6 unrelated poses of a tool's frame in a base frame.
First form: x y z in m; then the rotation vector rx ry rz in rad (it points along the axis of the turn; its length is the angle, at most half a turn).
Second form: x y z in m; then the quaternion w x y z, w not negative. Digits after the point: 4 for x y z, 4 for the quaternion.
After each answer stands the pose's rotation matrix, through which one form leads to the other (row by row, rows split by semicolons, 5 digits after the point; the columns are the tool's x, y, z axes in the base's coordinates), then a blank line. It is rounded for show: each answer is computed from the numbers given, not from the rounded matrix.
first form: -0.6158, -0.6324, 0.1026, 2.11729, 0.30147, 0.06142
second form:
-0.6158, -0.6324, 0.1026, 0.4803, 0.8680, 0.1236, 0.0252
0.96819 0.19035 0.16243; 0.23873 -0.50802 -0.82760; -0.07502 0.84005 -0.53729

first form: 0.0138, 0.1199, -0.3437, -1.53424, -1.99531, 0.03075
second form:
0.0138, 0.1199, -0.3437, 0.3072, -0.5800, -0.7544, 0.0116
-0.13839 0.86798 -0.47692; 0.88227 0.32682 0.33880; 0.44994 -0.37388 -0.81103

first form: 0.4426, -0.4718, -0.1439, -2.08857, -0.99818, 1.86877
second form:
0.4426, -0.4718, -0.1439, 0.0832, -0.6996, -0.3344, 0.6260
-0.00728 0.36369 -0.93149; 0.57198 -0.76257 -0.30220; -0.82024 -0.53499 -0.20247

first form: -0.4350, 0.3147, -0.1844, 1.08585, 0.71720, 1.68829
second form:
-0.4350, 0.3147, -0.1844, 0.4838, 0.4458, 0.2945, 0.6932
-0.13437 -0.40815 0.90297; 0.93326 -0.35846 -0.02315; 0.33313 0.83959 0.42908

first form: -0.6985, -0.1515, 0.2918, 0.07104, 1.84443, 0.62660
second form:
-0.6985, -0.1515, 0.2918, 0.5615, 0.0302, 0.7830, 0.2660
-0.36767 -0.25148 0.89531; 0.34593 0.85667 0.38269; -0.86322 0.45042 -0.22797

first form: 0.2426, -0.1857, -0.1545, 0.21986, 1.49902, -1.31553
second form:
0.2426, -0.1857, -0.1545, 0.5376, 0.0924, 0.6300, -0.5528
-0.40497 0.71079 0.57513; -0.47797 0.37165 -0.79588; -0.77945 -0.59720 0.18923

